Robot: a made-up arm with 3 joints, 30 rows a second.
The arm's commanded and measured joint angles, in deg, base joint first. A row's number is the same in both.
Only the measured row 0 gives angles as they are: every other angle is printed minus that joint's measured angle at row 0.
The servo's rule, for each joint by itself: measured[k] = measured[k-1] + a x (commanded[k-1-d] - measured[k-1]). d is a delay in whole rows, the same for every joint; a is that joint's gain. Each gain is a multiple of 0.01, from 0.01 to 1. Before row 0 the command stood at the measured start. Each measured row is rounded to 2 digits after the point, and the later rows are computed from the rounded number. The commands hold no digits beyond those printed.
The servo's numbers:
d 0
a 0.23 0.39 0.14
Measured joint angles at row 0: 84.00, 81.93, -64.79
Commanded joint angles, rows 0 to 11: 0.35, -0.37, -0.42; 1.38, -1.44, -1.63; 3.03, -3.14, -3.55; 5.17, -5.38, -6.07; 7.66, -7.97, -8.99; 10.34, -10.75, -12.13; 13.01, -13.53, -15.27; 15.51, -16.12, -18.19; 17.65, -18.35, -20.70; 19.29, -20.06, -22.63; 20.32, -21.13, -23.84; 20.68, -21.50, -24.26
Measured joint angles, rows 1 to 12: 0.08, -0.14, -0.06; 0.38, -0.65, -0.28; 0.99, -1.62, -0.74; 1.95, -3.09, -1.49; 3.26, -4.99, -2.54; 4.89, -7.24, -3.88; 6.76, -9.69, -5.47; 8.77, -12.20, -7.25; 10.81, -14.60, -9.13; 12.76, -16.73, -11.02; 14.50, -18.45, -12.81; 15.92, -19.64, -14.41
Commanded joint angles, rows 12 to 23: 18.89, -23.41, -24.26; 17.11, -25.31, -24.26; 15.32, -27.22, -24.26; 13.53, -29.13, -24.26; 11.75, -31.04, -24.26; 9.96, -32.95, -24.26; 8.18, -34.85, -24.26; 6.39, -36.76, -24.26; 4.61, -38.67, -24.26; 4.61, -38.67, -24.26; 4.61, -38.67, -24.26; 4.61, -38.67, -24.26
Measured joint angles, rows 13 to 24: 16.60, -21.11, -15.79; 16.72, -22.75, -16.98; 16.40, -24.49, -18.00; 15.74, -26.30, -18.88; 14.82, -28.15, -19.63; 13.70, -30.02, -20.28; 12.43, -31.90, -20.84; 11.04, -33.80, -21.32; 9.56, -35.70, -21.73; 8.42, -36.86, -22.08; 7.54, -37.57, -22.39; 6.87, -38.00, -22.65
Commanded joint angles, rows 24 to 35: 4.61, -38.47, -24.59; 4.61, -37.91, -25.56; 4.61, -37.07, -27.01; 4.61, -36.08, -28.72; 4.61, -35.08, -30.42; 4.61, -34.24, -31.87; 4.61, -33.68, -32.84; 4.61, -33.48, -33.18; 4.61, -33.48, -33.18; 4.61, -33.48, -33.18; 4.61, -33.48, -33.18; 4.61, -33.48, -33.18
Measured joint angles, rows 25 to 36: 6.35, -38.18, -22.92; 5.95, -38.07, -23.29; 5.64, -37.68, -23.81; 5.40, -37.06, -24.50; 5.22, -36.29, -25.33; 5.08, -35.49, -26.25; 4.97, -34.78, -27.17; 4.89, -34.27, -28.01; 4.83, -33.96, -28.73; 4.78, -33.77, -29.35; 4.74, -33.66, -29.89; 4.71, -33.59, -30.35
